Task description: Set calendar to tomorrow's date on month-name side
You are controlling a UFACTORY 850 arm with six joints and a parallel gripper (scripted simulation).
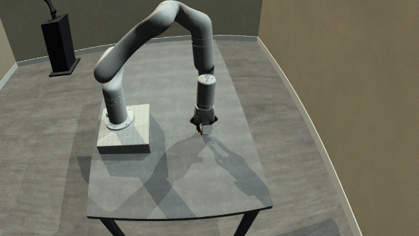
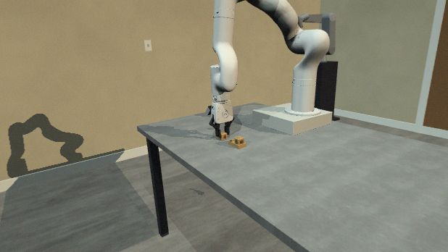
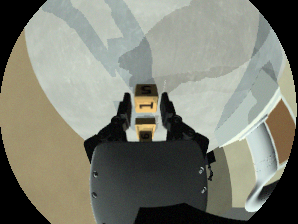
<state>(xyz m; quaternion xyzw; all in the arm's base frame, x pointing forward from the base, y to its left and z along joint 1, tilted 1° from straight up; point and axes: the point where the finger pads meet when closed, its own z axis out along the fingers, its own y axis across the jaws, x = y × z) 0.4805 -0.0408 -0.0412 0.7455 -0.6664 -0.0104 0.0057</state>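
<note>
My gripper is now 1 cm past the small wooden calendar tray, 11 cm to the right of it and 3 cm above it.
</note>
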